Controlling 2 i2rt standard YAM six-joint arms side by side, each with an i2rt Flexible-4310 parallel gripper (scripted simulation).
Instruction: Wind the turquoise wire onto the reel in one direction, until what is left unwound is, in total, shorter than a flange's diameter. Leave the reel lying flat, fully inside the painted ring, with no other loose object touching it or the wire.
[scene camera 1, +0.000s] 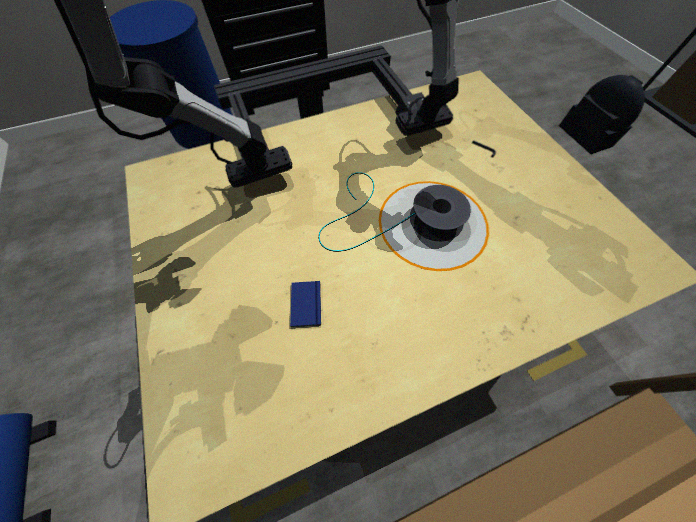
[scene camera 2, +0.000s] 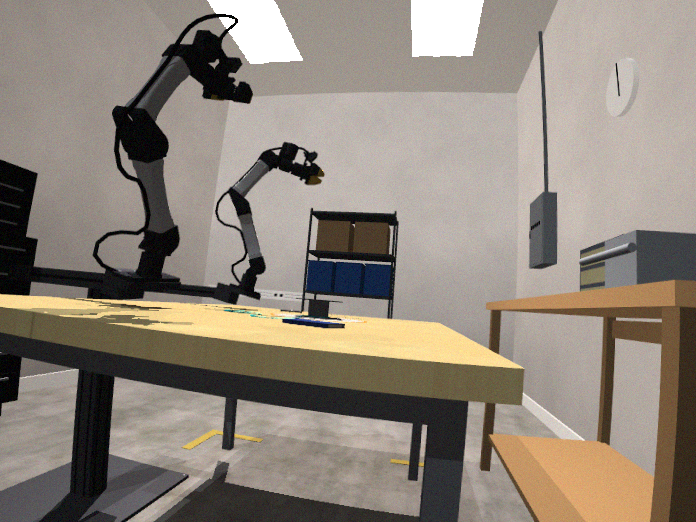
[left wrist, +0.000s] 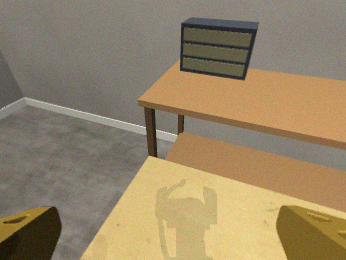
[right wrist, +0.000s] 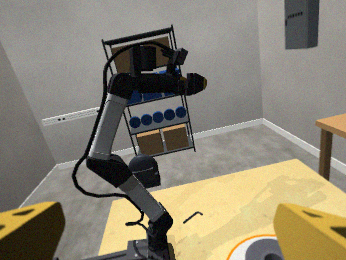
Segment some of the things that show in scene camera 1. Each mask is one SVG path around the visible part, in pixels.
A dark grey reel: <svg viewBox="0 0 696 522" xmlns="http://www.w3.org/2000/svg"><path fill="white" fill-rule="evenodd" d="M427 186L421 189L414 198L414 207L410 212L410 215L412 215L410 222L415 231L426 239L432 241L451 240L460 234L464 224L468 221L471 214L470 203L463 193L447 185Z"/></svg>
A blue notebook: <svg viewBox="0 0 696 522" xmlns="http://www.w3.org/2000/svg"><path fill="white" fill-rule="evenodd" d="M320 281L292 283L291 327L321 325Z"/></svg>
